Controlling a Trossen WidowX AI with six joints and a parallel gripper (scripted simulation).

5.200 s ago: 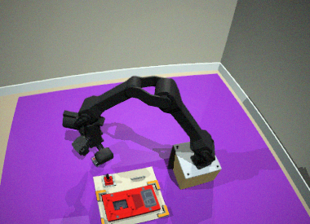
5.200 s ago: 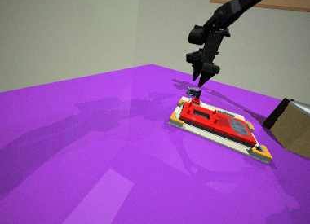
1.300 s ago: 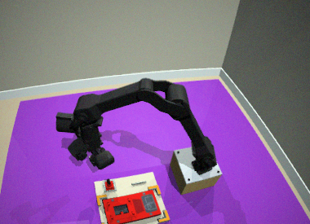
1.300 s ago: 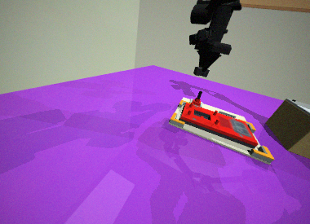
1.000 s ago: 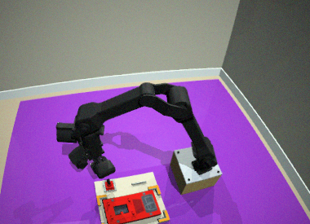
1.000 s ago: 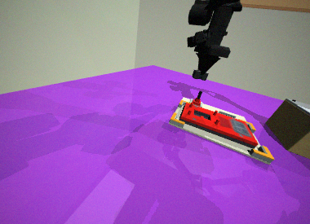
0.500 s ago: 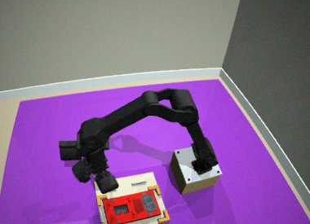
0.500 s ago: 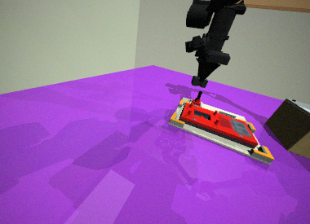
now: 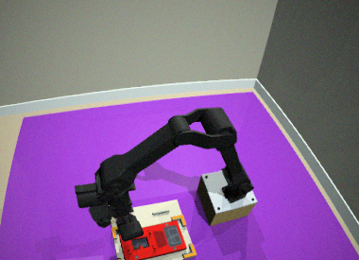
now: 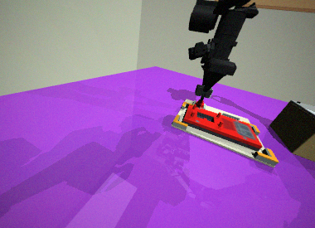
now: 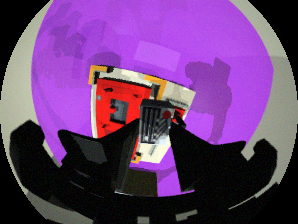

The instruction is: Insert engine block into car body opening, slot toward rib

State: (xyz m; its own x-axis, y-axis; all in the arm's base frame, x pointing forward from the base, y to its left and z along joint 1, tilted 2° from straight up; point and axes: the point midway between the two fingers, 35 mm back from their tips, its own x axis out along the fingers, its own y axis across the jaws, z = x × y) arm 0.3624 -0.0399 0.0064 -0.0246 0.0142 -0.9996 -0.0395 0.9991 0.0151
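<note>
My gripper tip is 1 cm past the red-and-black post, 5 cm to the left of it and 5 cm above it. From my gripper tip the other things lie so: dark grey engine block 1 cm below.
</note>
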